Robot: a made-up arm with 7 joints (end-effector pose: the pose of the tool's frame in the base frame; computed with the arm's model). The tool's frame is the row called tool. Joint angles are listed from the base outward.
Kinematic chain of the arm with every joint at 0, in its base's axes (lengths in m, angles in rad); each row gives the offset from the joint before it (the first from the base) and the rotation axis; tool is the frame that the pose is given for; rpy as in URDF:
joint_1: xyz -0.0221 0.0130 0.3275 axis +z
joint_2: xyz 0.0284 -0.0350 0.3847 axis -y
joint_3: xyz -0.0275 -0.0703 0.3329 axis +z
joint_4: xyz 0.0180 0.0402 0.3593 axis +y
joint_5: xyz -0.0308 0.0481 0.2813 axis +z
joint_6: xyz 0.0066 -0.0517 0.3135 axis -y
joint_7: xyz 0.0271 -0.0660 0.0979 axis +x
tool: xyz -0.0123 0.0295 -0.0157 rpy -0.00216 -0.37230 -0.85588
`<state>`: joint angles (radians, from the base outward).
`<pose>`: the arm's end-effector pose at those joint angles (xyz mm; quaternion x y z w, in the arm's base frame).
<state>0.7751 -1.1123 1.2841 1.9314 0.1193 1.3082 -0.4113</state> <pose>50.6 780.5 804.1 -0.1959 0.2995 0.6988 0.6193</pose>
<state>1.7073 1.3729 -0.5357 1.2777 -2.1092 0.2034 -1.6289</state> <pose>380.5 -806.6 1479.2 -0.8361 -0.1373 -0.1480 0.5102</pose>
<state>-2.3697 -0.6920 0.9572 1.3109 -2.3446 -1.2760 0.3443</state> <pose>-352.7 -866.2 1335.4 0.0937 -0.6430 0.4049 0.6433</pose>
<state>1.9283 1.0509 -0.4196 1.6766 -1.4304 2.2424 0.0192</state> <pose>300.0 -241.9 1578.7 0.3555 -0.7729 0.0502 0.5231</pose>
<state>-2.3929 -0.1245 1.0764 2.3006 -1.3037 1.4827 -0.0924</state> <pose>143.6 -458.7 1076.4 -0.5666 0.3271 -0.4320 0.6208</pose>
